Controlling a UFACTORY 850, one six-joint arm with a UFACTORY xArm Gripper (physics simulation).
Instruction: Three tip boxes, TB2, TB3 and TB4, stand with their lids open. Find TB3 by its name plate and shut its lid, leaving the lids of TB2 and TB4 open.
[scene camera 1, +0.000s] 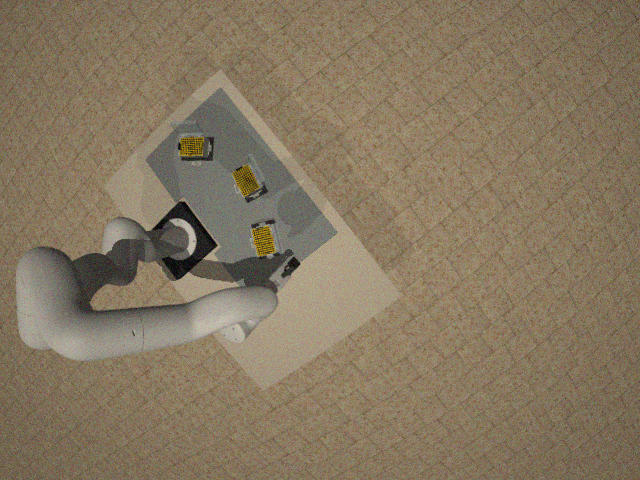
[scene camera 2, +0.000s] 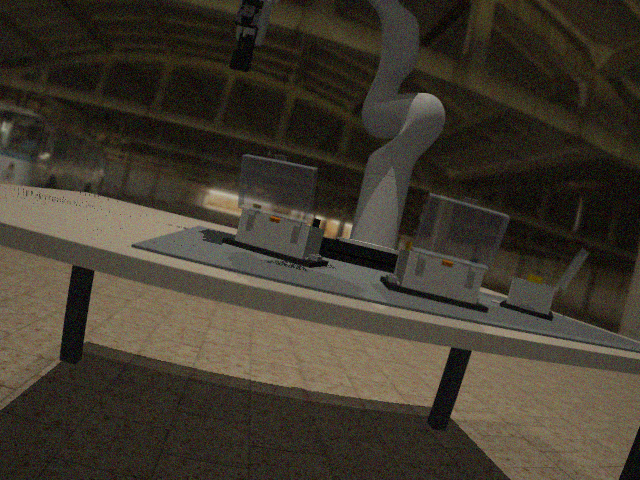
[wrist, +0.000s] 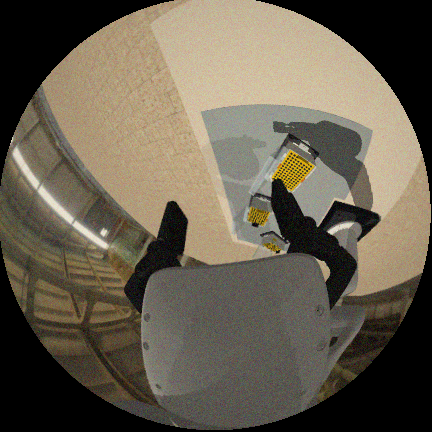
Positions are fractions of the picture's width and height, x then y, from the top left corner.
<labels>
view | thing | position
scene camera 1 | grey mat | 0.47, 0.47
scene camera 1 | tip box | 0.33, 0.30
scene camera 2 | tip box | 0.82, 0.62
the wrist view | my gripper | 0.52, 0.46
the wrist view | yellow rack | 0.68, 0.39
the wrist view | grey mat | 0.56, 0.32
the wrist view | tip box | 0.68, 0.33
</labels>
